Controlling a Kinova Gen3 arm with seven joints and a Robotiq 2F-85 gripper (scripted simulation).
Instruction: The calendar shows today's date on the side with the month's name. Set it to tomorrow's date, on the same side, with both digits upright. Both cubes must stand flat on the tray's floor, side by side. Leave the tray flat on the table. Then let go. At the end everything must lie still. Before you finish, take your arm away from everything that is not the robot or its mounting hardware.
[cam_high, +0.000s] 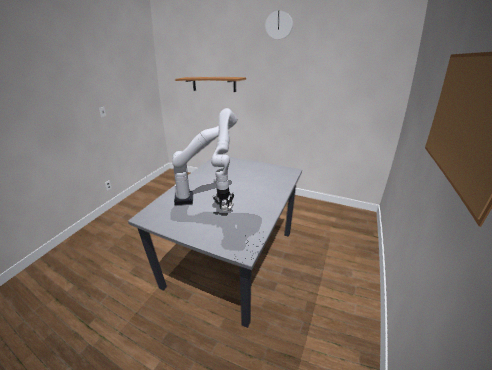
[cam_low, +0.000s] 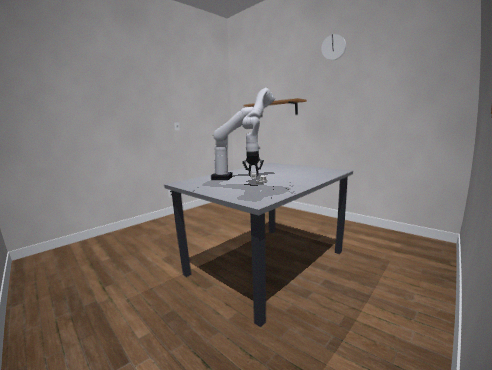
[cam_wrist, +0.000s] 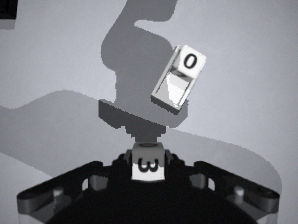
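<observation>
My gripper is now 100 mm to the right of the calendar tray and 70 mm above it. Round my hand: white digit cube: 10 mm below.
</observation>
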